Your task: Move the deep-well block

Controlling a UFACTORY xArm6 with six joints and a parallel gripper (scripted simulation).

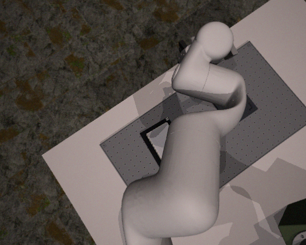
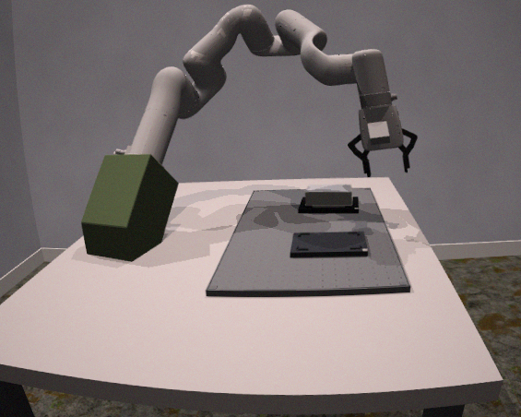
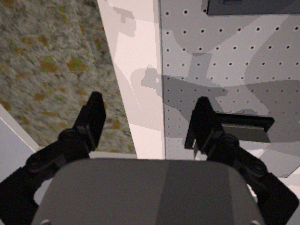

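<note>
Now: the deep-well block 190 mm to the left of my hand, 130 mm behind it and 110 mm below it. From my hand the other things lie so: nest N2: 150 mm behind, 140 mm below, 110 mm to the right; black nest: 190 mm to the left, 140 mm below, 130 mm behind.
</note>
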